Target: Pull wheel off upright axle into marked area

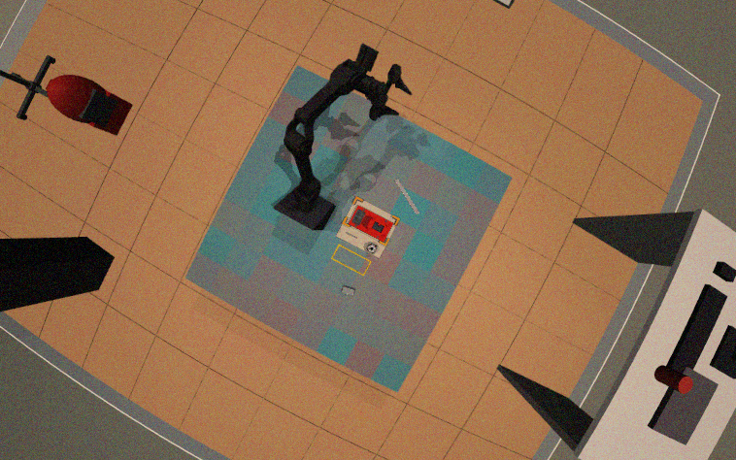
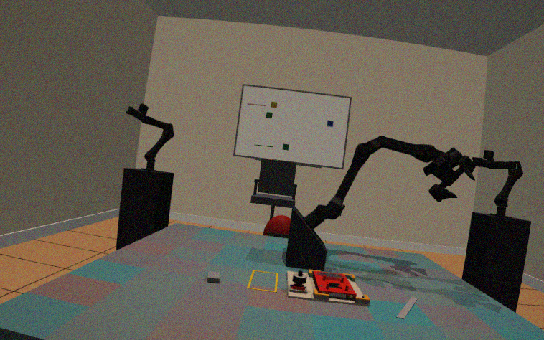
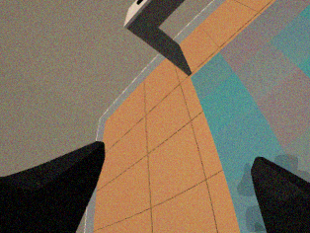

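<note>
My gripper tip is 180 mm short of the wheel, 520 mm to the left of it and 320 mm above it. From my gripper tip the other things lie so: grey block (190 mm ahead, 770 mm to the right, 350 mm below); thin grey strip (200 mm ahead, 200 mm to the right, 360 mm below); upright axle (180 mm ahead, 520 mm to the right, 330 mm below).
</note>
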